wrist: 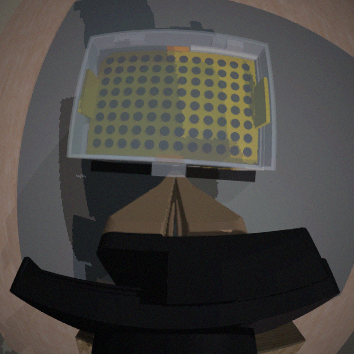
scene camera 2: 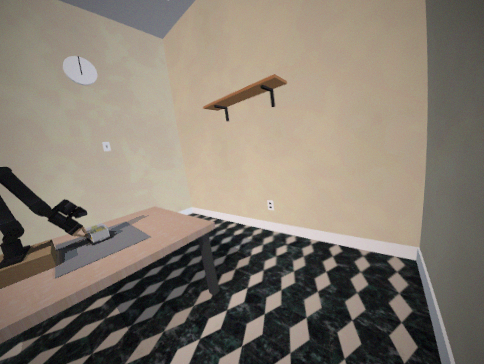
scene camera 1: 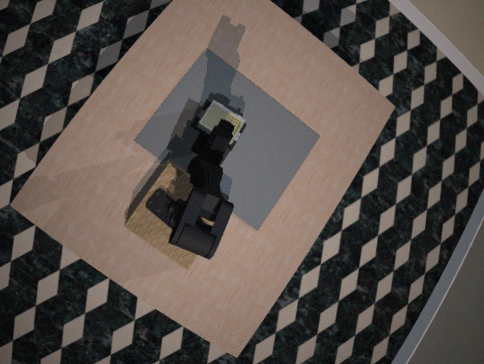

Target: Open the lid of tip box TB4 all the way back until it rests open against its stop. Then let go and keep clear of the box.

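Where they show: gripper, fingertip midpoint: (wrist: 174, 177) (scene camera 2: 87, 236); arm's base, origin of the base link: (scene camera 2: 16, 256) (scene camera 1: 177, 218).
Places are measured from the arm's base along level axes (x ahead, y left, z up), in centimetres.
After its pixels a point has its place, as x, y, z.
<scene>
The tip box (scene camera 1: 214, 116) {31.2, 11.5, 0.3} (scene camera 2: 101, 233) {33.4, 2.7, -3.1} (wrist: 150, 105) {30.4, 9.4, 0.3} stands on the grey mat (scene camera 1: 280, 150) {39.9, -12.8, -7.4} (scene camera 2: 127, 239) {43.7, -11.5, -7.3} (wrist: 310, 150) {33.1, -6.9, -7.4}. Its clear lid lies down over a yellow rack with rows of dark holes. A small clear tab (wrist: 169, 169) {27.3, 7.7, -1.0} sticks out at the middle of the lid's near edge. No TB4 label can be read. My gripper (scene camera 2: 85, 234) {26.8, 7.3, -3.3} (wrist: 174, 177) {26.8, 7.3, -3.3} is shut and empty, with its brown fingertips together right at the tab; whether they touch it, or sit under it, I cannot tell. In scene camera 1 the black wrist hides the fingertips and part of the box's near side.
The arm stands on a wooden block (scene camera 1: 160, 247) {-9.9, -1.7, 0.1} (scene camera 2: 30, 266) {5.8, -11.2, -3.2} on the pale wooden table (scene camera 1: 320, 107) {62.4, -14.4, -7.7} (scene camera 2: 165, 222) {68.0, -5.6, -7.7}. Dark strips (wrist: 220, 174) {27.9, 3.4, -6.6} show below the box's near edge. A wall shelf (scene camera 2: 245, 94) is far behind the table.
</scene>
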